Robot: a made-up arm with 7 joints.
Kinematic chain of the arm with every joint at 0, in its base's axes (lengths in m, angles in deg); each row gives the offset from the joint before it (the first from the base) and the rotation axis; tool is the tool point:
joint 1: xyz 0 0 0.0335 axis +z
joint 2: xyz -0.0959 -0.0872 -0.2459 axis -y
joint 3: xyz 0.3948 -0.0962 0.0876 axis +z
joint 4: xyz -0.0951 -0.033 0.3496 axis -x
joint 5: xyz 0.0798 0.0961 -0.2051 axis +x
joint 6: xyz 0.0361 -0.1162 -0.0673 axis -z
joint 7: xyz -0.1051 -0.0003 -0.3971 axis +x
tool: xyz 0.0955 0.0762 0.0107
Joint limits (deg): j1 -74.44..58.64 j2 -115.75..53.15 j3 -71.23..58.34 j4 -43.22..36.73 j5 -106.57..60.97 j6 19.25..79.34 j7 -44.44..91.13
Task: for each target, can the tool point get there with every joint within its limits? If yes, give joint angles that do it. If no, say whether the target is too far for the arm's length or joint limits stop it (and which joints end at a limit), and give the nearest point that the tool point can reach.
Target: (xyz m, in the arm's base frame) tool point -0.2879 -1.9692 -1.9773
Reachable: no: too far | nearest point -0.0989 -0.6762 -1.0185 | short by 1.621 m
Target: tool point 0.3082 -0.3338 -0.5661
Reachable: yes | joints 6.87 -44.11 10.20 -25.50 -66.52 55.09 3.96
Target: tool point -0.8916 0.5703 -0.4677
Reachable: no: joint limits stop it (at a limit: joint 1, joint 2, joint 4, joint 6, joint 7) | nearest point -0.6488 0.3497 -0.5511 | short by 0.338 m
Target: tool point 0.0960 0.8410 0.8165
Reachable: no: joint limits stop it (at a limit: joint 1, joint 4, joint 5, joint 7) | nearest point 0.1436 0.5990 0.5999 | short by 0.328 m
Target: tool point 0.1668 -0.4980 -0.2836
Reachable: yes | joints -55.03 18.33 -58.54 -0.62 14.81 31.60 -30.27
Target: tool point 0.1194 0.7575 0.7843
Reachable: no: joint limits stop it (at a limit: joint 1, joint 4, joint 5, joint 7) | nearest point 0.1510 0.5824 0.6195 | short by 0.242 m
